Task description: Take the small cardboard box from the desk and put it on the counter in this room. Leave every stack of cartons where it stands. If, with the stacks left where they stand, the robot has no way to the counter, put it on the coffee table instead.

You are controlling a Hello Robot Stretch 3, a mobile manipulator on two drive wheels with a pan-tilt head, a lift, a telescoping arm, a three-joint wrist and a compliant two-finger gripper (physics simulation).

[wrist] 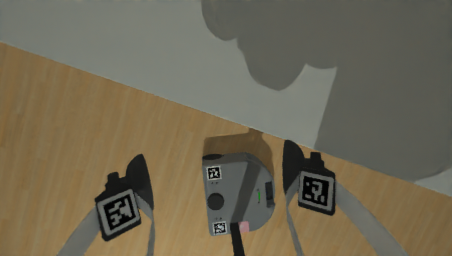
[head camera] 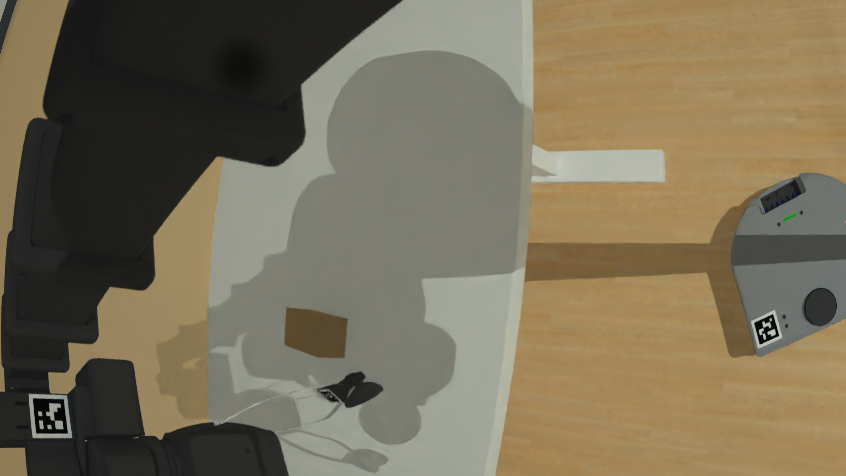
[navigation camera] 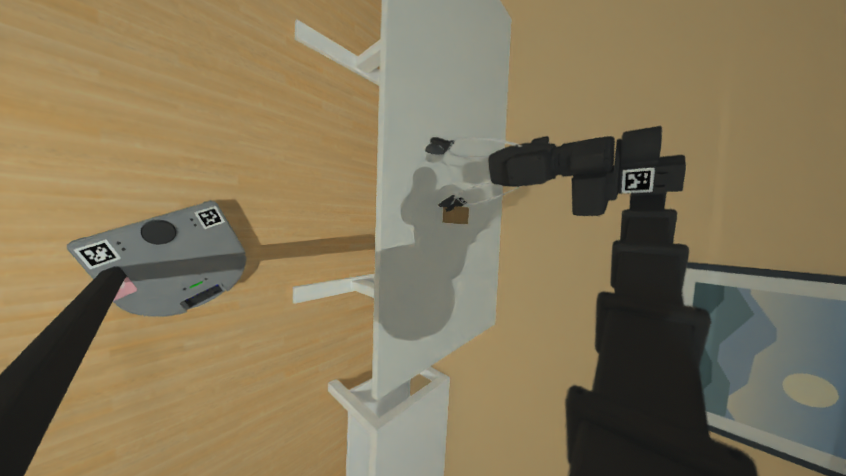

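Where they show: gripper, fingertip midpoint: [wrist: 216, 165] [head camera: 391, 444] [navigation camera: 433, 177]; robot's base, origin of the base link: [wrist: 215, 186] [head camera: 817, 305] [navigation camera: 159, 230].
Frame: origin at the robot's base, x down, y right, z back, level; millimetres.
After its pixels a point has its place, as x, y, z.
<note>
The small cardboard box [head camera: 316, 332] @(-770, 665, 210) [navigation camera: 455, 216] @(-770, 662, 210) is brown and sits on the white desk [head camera: 254, 207] @(-721, 853, 507) [navigation camera: 443, 71] @(-720, 834, -244) [wrist: 100, 55] @(-720, 547, -136), in the shadow of the arm. It does not show in the wrist view. My gripper [navigation camera: 446, 174] @(-915, 421, 22) [wrist: 216, 165] @(-915, 421, 22) is open, its two fingertips wide apart with nothing between them. It hangs over the desk. In the navigation camera view, one fingertip appears right beside the box, and the box is outside the gap between the fingers. How high the fingertips are above the desk is hard to tell. The counter, the coffee table and the carton stacks do not show.
My base [head camera: 769, 284] @(-160, 96, 84) [navigation camera: 177, 260] @(-160, -3, 94) [wrist: 232, 185] @(-160, 64, 76) stands on the wooden floor in front of the desk. White desk feet [head camera: 615, 165] [navigation camera: 322, 290] reach out over the floor. A white piece of furniture [navigation camera: 408, 444] @(-450, 306, 1318) stands by the desk's end. A framed picture [navigation camera: 733, 367] @(-1505, 929, 820) hangs on the wall.
</note>
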